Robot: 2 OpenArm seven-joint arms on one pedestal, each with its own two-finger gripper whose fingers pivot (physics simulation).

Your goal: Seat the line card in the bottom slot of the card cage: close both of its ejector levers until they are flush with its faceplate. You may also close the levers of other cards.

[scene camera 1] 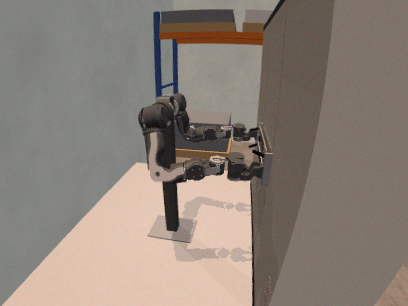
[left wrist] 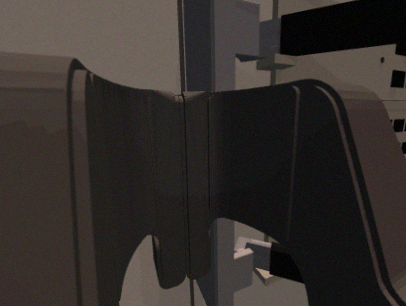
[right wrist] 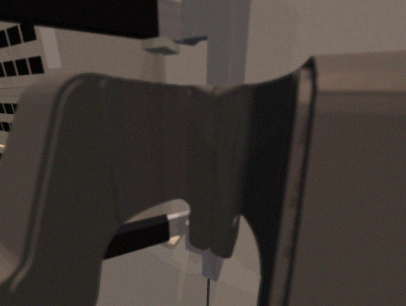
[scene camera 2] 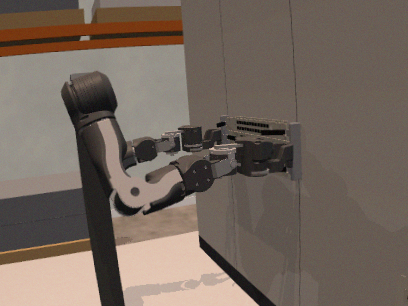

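Note:
The card cage (scene camera 1: 267, 170) (scene camera 2: 296, 150) is on the tall cabinet's face. My left gripper (scene camera 1: 257, 131) (scene camera 2: 220, 136) (left wrist: 186, 270) is shut and empty at its far end. My right gripper (scene camera 1: 263, 171) (scene camera 2: 290, 155) (right wrist: 210, 242) is shut and empty at its near end. Contact with a lever cannot be made out. Below the left fingers, part of a black lever (left wrist: 286, 265) shows; below the right fingers, another black lever (right wrist: 142, 236) shows. Their slot cannot be told. The bottom card's faceplate is mostly hidden by the grippers.
Black levers (left wrist: 345, 27) (right wrist: 80, 17) show above the fingers in the wrist views. Two levers (scene camera 1: 253, 146) (scene camera 1: 258, 154) stick out between the grippers in scene camera 1. The cabinet (scene camera 1: 295, 100) (scene camera 2: 350, 200) rises beyond both grippers. A shelf rack (scene camera 1: 157, 55) stands behind.

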